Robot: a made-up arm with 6 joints.
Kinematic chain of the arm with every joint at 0, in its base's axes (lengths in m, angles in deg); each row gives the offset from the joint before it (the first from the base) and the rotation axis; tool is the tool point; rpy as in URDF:
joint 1: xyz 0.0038 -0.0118 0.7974 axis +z
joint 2: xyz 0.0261 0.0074 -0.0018 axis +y
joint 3: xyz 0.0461 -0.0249 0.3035 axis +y
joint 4: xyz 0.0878 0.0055 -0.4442 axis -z
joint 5: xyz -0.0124 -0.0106 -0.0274 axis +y
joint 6: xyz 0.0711 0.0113 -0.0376 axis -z
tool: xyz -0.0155 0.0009 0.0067 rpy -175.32 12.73 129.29
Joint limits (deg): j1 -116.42..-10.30 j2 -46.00..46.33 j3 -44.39..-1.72 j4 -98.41..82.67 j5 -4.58..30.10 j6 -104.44..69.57
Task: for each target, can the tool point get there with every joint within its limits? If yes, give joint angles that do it. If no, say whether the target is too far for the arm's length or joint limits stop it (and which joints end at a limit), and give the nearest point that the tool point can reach.
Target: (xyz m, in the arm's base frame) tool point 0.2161 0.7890 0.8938
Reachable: no: joint limits stop it (at a limit: joint 1, joint 2, joint 3, joint 4, joint 5, joint 6) | nearest point 0.2786 -0.0075 0.7743 | short by 0.808 m
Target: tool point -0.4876 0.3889 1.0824
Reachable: no: joint limits stop it (at a limit: joint 1, joint 2, joint 3, joint 5, joint 6) | nearest point -0.2149 -0.2780 1.1259 | short by 0.722 m
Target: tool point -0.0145 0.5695 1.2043
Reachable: no: joint limits stop it (at a limit: joint 1, joint 2, joint 3, joint 5, joint 6) | nearest point 0.3435 -0.0197 1.1393 | short by 0.692 m
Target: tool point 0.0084 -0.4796 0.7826
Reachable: yes | joints -84.56 -5.98 -36.85 59.67 24.64 -36.82
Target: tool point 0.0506 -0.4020 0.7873
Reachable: yes | joints -76.62 -20.39 -22.55 54.57 15.57 -34.53
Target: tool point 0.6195 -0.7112 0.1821
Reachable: no: too far | nearest point 0.3014 -0.3498 0.5082 | short by 0.582 m
